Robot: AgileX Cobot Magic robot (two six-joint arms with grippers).
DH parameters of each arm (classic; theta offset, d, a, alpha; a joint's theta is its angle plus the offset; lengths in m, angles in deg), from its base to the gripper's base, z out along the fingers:
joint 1: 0 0.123 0 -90
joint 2: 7.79 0 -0.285 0
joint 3: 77.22 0 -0.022 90
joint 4: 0 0.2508 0 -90
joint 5: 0 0 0.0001 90
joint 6: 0 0.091 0 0
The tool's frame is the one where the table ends.
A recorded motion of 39 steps. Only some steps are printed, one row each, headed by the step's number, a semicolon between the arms.
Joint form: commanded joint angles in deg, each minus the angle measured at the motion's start. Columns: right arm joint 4, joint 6, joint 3, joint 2, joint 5, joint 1; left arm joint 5, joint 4, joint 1, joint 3, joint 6, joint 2.
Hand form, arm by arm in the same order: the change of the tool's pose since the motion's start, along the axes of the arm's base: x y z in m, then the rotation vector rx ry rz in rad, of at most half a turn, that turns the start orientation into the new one. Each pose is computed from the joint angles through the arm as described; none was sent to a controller.
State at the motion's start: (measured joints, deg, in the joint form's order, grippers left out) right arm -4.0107 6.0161 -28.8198 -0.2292 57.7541 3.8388; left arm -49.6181 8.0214 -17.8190 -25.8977 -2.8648 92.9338
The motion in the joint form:
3: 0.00 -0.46 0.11 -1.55 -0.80 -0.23; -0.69 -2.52 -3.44 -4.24 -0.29 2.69
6: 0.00 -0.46 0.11 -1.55 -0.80 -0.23; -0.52 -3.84 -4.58 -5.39 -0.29 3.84
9: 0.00 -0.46 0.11 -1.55 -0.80 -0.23; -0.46 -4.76 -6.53 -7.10 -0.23 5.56
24: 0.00 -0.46 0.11 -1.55 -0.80 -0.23; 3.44 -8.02 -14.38 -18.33 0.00 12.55
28: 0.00 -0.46 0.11 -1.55 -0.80 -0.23; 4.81 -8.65 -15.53 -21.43 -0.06 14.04
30: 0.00 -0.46 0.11 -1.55 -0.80 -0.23; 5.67 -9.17 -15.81 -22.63 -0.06 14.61
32: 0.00 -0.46 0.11 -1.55 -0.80 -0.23; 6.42 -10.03 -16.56 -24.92 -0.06 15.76
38: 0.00 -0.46 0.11 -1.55 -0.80 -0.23; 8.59 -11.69 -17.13 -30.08 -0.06 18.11
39: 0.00 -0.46 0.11 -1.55 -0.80 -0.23; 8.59 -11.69 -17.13 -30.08 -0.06 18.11
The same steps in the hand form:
3: -0.0036 -0.0002 0.0005 -0.0054 -0.0390 -0.0001; 0.0134 -0.0200 0.0046 -0.0386 -0.0272 -0.0211
6: -0.0036 -0.0002 0.0005 -0.0054 -0.0390 -0.0001; 0.0168 -0.0261 0.0031 -0.0479 -0.0204 -0.0206
9: -0.0036 -0.0002 0.0005 -0.0054 -0.0390 -0.0001; 0.0206 -0.0379 0.0007 -0.0540 -0.0162 -0.0407
24: -0.0036 -0.0002 0.0005 -0.0054 -0.0390 -0.0001; 0.0425 -0.0973 0.0006 -0.0790 -0.0081 -0.1286
28: -0.0036 -0.0002 0.0005 -0.0054 -0.0390 -0.0001; 0.0492 -0.1096 0.0025 -0.0875 -0.0078 -0.1394
30: -0.0036 -0.0002 0.0005 -0.0054 -0.0390 -0.0001; 0.0523 -0.1132 0.0027 -0.0903 -0.0017 -0.1368
32: -0.0036 -0.0002 0.0005 -0.0054 -0.0390 -0.0001; 0.0575 -0.1216 0.0041 -0.1017 -0.0029 -0.1380
38: -0.0036 -0.0002 0.0005 -0.0054 -0.0390 -0.0001; 0.0722 -0.1345 0.0082 -0.1242 -0.0032 -0.1264
39: -0.0036 -0.0002 0.0005 -0.0054 -0.0390 -0.0001; 0.0722 -0.1345 0.0082 -0.1242 -0.0032 -0.1264

